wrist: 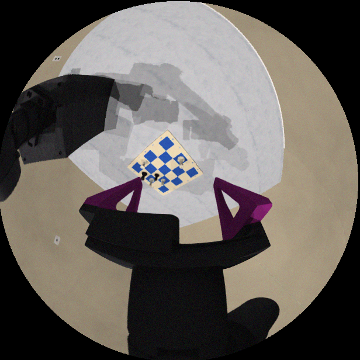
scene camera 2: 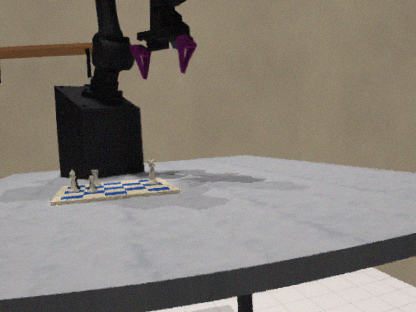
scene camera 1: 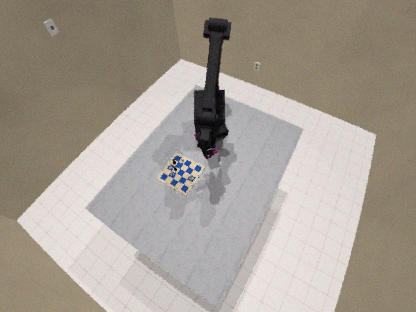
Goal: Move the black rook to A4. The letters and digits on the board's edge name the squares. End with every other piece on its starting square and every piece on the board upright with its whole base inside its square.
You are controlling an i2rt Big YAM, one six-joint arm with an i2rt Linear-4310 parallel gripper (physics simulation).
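Seen in the pictures: gripper, between the fingertips: (scene camera 2: 163, 75) (scene camera 1: 204, 151); arm's base, origin of its link: (scene camera 2: 102, 95).
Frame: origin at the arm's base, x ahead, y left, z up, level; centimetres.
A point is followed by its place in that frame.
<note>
The chessboard (scene camera 1: 185, 188) {x 47.6, y 12.9, z -22.8 cm} (scene camera 2: 116, 192) {x 47.7, y 5.0, z -22.8 cm} (wrist: 166, 143) is cream and blue and lies on the table. Two small black pieces stand close together near one side, one black piece (scene camera 1: 174, 161) {x 38.1, y -3.2, z -20.4 cm} (wrist: 144, 175) and another black piece (scene camera 1: 175, 169) {x 41.6, y 0.3, z -21.7 cm} (wrist: 156, 176); which is the rook is too small to tell. In the scene camera 2 view the black pieces are mostly hidden behind pale ones. The edge letters and digits are not readable. My gripper (scene camera 1: 203, 146) {x 31.2, y 16.2, z 0.0 cm} (scene camera 2: 164, 76) {x 31.2, y 16.2, z 0.0 cm} (wrist: 177, 181) is open and empty, high above the table and beside the board, with magenta fingers.
A tall pale piece (scene camera 2: 152, 172) {x 40.8, y 11.9, z -20.4 cm} (wrist: 181, 160) stands apart from the others. Several pale pieces stand around the black ones, including one pale piece (scene camera 2: 73, 181) {x 42.5, y -3.3, z -20.8 cm} and a shorter pale piece (scene camera 2: 92, 184) {x 45.3, y 0.6, z -21.3 cm}. The arm's black base box (scene camera 2: 100, 135) {x 11.2, y -0.3, z -12.0 cm} stands on the table behind the board.
</note>
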